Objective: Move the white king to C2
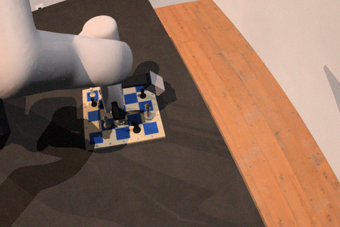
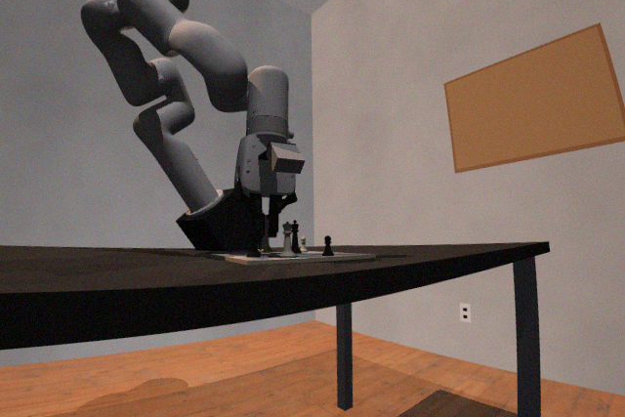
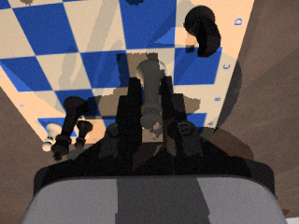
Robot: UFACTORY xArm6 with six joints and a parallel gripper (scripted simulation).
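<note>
My hand is 1 cm above the white king. Round my hand: white pawn: 4 cm behind, 14 cm to the left, 4 cm below; then chessboard: 1 cm ahead, 4 cm to the left, 5 cm below; then white queen: 8 cm ahead, 2 cm to the right, 2 cm below.
</note>
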